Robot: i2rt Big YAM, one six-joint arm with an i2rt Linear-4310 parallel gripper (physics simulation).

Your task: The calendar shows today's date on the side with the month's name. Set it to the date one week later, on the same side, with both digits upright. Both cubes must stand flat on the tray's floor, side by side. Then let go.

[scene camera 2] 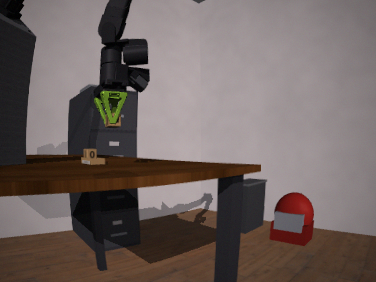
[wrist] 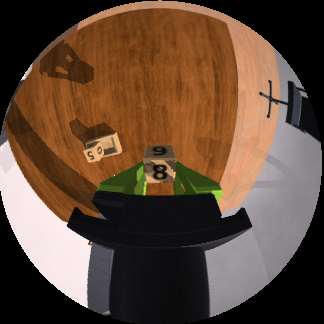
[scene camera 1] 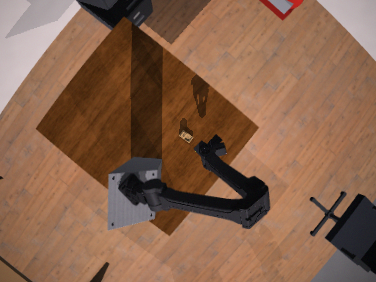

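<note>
My gripper (scene camera 2: pixel 113 120) (wrist: pixel 159 162) is shut on a wooden cube (scene camera 2: pixel 116 123) (wrist: pixel 159 152), held well above the table. In the wrist view the cube shows an 8 on its near face and a digit reading as 9 on its far face. The small wooden tray (scene camera 2: pixel 100 161) (wrist: pixel 116 142) stands on the table, to the left of the held cube in the wrist view. The other cube (scene camera 1: pixel 185 135) (scene camera 2: pixel 90 154) (wrist: pixel 93 152) sits at one end of the tray, showing 0 towards scene camera 2; 0 and 5 show in the wrist view. The tray's other end is empty.
The brown table (scene camera 1: pixel 90 95) (scene camera 2: pixel 175 172) (wrist: pixel 175 60) bears the tray and the arm's grey base plate (scene camera 1: pixel 120 210). Dark cabinets (scene camera 2: pixel 80 120) stand behind the table. A red object (scene camera 2: pixel 294 205) stands on the floor beyond it.
</note>
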